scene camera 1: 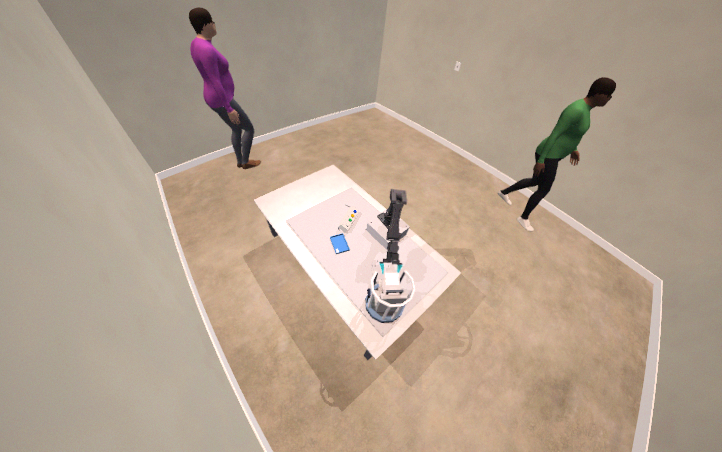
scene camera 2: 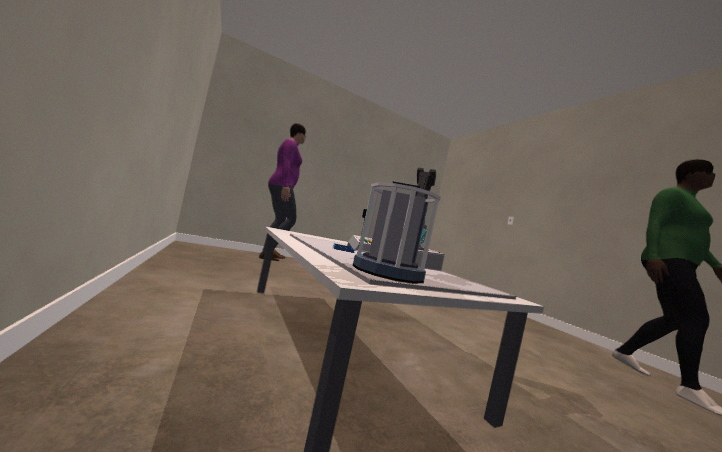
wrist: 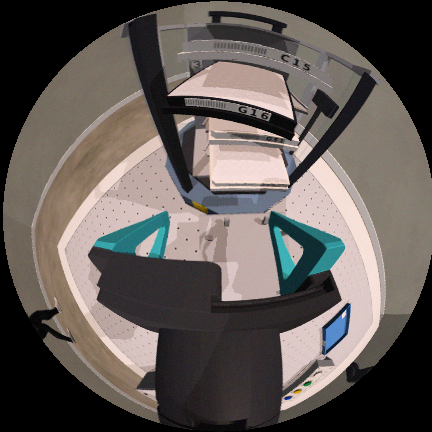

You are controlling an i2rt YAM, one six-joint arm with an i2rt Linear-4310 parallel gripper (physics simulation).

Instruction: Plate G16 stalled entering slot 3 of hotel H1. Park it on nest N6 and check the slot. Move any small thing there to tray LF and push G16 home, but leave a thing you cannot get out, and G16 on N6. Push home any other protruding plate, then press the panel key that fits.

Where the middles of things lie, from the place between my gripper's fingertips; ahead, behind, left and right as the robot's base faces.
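Round plate rack (scene camera 2: 399, 219): 100 mm ahead of my hand, 110 mm left of it, 40 mm above it.
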